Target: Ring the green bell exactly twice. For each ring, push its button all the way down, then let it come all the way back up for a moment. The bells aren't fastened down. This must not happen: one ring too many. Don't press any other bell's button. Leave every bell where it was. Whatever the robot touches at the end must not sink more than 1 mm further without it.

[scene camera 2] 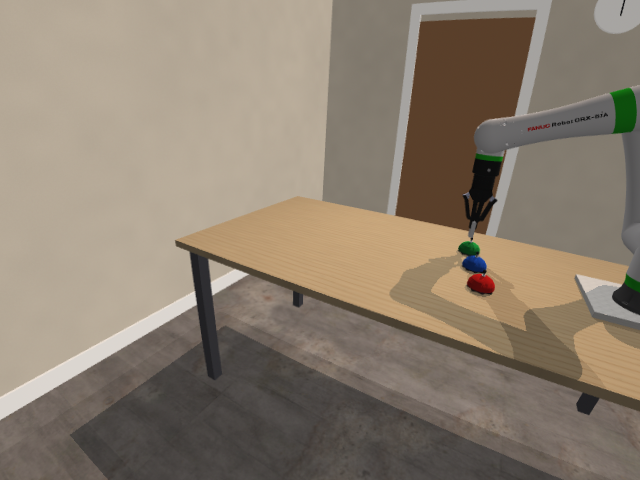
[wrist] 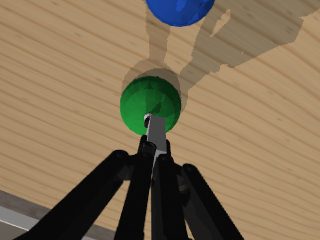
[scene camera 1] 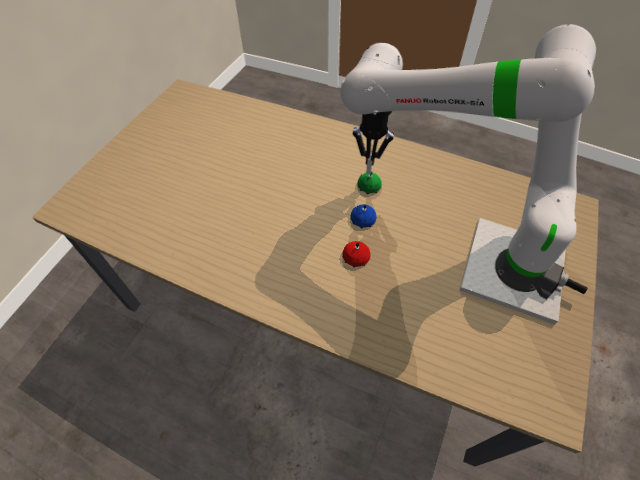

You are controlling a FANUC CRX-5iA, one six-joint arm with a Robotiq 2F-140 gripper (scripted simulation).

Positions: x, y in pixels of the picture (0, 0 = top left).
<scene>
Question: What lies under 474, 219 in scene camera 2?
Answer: My gripper.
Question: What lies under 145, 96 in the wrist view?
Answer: A green bell.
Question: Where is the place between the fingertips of my gripper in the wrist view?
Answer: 154, 127
</scene>
